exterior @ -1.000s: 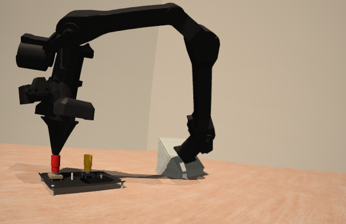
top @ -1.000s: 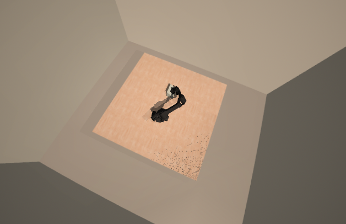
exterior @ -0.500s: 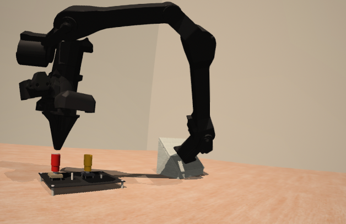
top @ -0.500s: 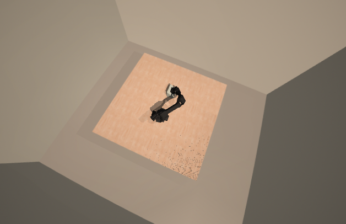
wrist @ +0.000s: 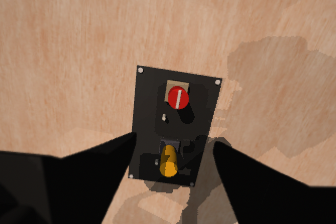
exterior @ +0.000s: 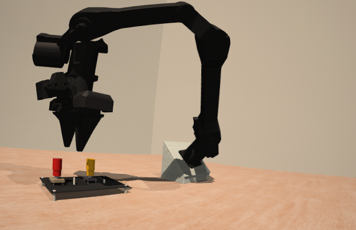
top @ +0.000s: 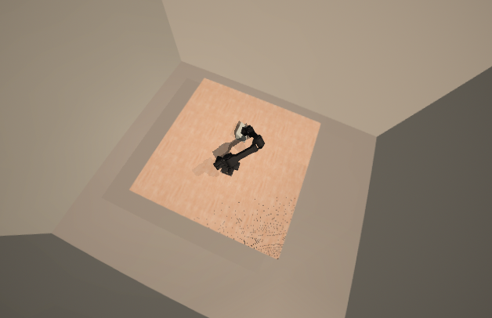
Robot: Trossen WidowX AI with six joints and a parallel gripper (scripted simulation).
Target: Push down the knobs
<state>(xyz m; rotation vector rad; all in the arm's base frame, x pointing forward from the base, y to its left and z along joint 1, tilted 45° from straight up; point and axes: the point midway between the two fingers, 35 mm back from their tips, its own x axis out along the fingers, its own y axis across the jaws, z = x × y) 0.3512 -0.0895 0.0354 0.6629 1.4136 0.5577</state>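
Now: the yellow knob 4 cm behind my gripper tip and 4 cm below it. From my gripper tip the other things lie so: red knob (3 cm ahead, 3 cm below).
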